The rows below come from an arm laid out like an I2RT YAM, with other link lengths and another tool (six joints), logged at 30 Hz.
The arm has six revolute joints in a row. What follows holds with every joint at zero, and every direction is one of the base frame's. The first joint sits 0.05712 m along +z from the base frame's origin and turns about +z. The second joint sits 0.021 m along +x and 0.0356 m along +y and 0.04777 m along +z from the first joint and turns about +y. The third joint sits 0.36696 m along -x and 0.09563 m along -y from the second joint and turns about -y. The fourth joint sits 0.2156 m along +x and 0.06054 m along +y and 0.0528 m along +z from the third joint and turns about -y. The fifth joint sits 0.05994 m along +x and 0.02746 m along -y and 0.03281 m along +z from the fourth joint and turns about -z. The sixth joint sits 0.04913 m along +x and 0.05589 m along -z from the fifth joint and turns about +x. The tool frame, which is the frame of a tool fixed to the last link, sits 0.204 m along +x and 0.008 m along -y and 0.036 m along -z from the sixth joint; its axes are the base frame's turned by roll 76.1, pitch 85.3 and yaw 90 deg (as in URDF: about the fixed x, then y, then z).
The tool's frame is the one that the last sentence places.
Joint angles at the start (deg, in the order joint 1, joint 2, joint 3, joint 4, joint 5, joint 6):
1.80, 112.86, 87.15, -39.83, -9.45, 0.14
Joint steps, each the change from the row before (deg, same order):
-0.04, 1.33, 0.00, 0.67, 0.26, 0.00
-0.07, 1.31, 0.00, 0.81, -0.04, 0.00
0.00, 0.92, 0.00, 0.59, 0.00, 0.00
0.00, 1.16, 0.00, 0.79, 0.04, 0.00
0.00, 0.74, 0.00, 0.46, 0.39, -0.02
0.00, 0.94, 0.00, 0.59, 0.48, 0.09
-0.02, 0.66, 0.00, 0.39, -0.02, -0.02
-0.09, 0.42, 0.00, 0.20, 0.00, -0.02
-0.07, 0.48, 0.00, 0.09, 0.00, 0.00
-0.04, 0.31, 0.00, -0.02, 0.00, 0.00
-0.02, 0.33, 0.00, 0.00, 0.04, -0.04
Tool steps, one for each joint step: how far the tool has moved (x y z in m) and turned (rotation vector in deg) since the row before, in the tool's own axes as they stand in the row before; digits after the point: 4 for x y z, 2 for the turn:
0.0007, -0.0053, 0.0085, 0.33, 0.57, 0.29
0.0001, -0.0042, 0.0088, 0.03, 0.43, 0.26
0.0001, -0.0027, 0.0064, 0.03, 0.30, 0.13
-0.0001, -0.0036, 0.0080, 0.07, 0.34, 0.14
0.0001, -0.0039, 0.0046, 0.41, 0.23, 0.08
0.0002, -0.0048, 0.0060, 0.51, 0.26, 0.21
0.0004, -0.0020, 0.0045, 0.01, 0.25, 0.10
0.0005, -0.0019, 0.0026, 0.05, 0.17, 0.14
0.0014, -0.0019, 0.0029, 0.06, 0.33, 0.21
0.0013, -0.0012, 0.0018, 0.04, 0.29, 0.16
0.0013, -0.0013, 0.0020, 0.07, 0.30, 0.10

